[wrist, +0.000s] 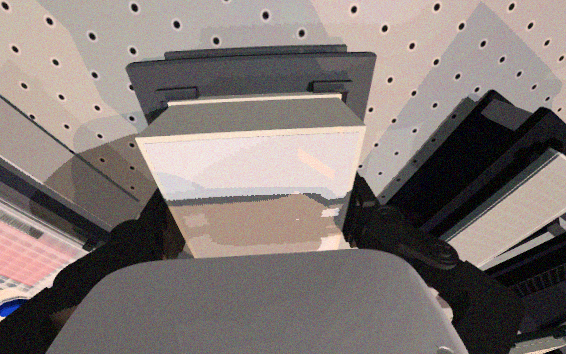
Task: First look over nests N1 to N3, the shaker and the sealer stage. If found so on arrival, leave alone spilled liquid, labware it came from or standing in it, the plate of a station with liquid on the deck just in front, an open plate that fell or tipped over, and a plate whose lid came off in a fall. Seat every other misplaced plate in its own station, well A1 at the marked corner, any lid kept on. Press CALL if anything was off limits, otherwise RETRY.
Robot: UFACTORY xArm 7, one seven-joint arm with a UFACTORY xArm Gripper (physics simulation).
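Frame: origin at the arm's base, x ahead, y left, z up, level; millimetres.
Where they show: gripper, between the fingertips: (263,180).
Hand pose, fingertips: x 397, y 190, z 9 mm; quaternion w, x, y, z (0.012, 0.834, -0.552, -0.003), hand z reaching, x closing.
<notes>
Each offset is from my fingertips to the centre of the thing. "spot": to the spot under its first point. Level surfaces: height alone.
A plate with a pale rim, a grey side wall and a glossy, reflecting top @[spot: dx +30, dy +13, dz +32 mm] (255,165) is in the middle of the wrist view. It stands over a dark grey station base @[dx -14, dy -6, dz -32 mm] (250,75) with two low raised blocks. Its near end is hidden behind the grey gripper body, and its well A1 corner cannot be told. My gripper (263,180) is open, with one black finger at each long side of this plate and nothing gripped. At the left edge shows part of a plate with pink-red wells @[spot: dx -110, dy +140, dz +8 mm] (37,250). At the right, a pale plate @[dx +23, dy -218, dz +0 mm] (510,210) is at a black station @[spot: dx +49, dy -170, dz -56 mm] (450,150).
The pegboard-like deck @[dz -61 mm] (280,30) with dark holes lies behind the middle station. A long grey panel @[spot: dx -59, dy +159, dz -53 mm] (55,145) with a dark edge runs along the left. Part of a blue round thing @[spot: dx -245, dy +202, dz +7 mm] (14,307) shows at the lower left. Black ribbed parts @[spot: dx -37, dy -394, dz +12 mm] (542,282) stand at the lower right.
</notes>
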